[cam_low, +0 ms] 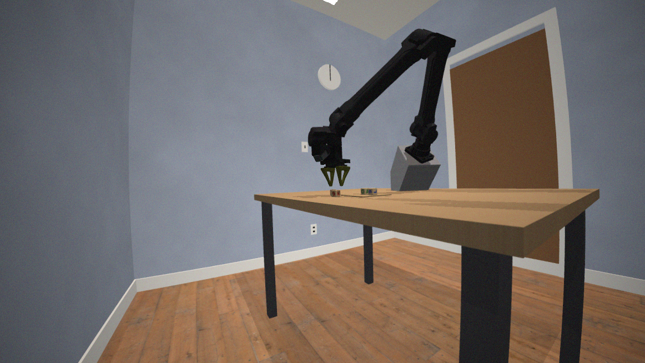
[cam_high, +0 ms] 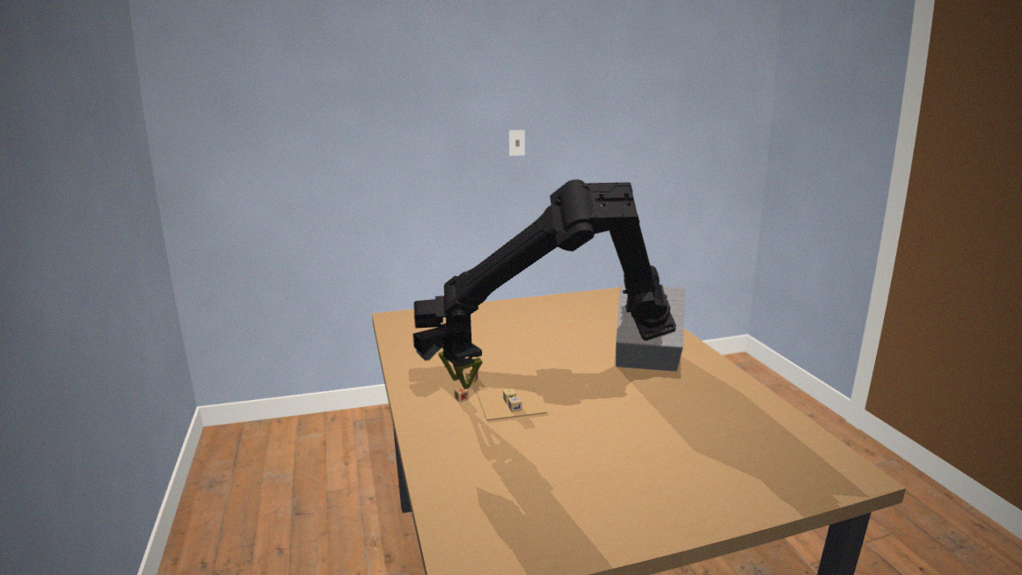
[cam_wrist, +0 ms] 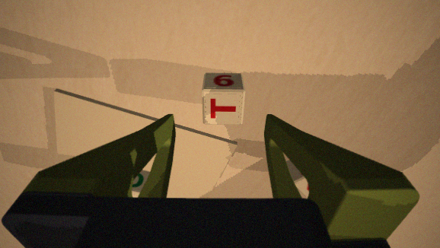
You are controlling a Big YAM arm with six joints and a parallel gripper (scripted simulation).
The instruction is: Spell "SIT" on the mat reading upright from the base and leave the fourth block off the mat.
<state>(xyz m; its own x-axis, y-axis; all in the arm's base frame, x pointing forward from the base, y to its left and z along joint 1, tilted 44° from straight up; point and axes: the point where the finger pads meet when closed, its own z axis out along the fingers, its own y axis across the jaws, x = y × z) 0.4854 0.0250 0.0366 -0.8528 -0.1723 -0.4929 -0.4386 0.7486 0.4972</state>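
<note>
My gripper is now 40 mm above the T block. Round my hand: green-lettered block (110 mm behind, 30 mm to the left, 30 mm below); tan mat (110 mm behind, 30 mm to the left, 50 mm below).
</note>
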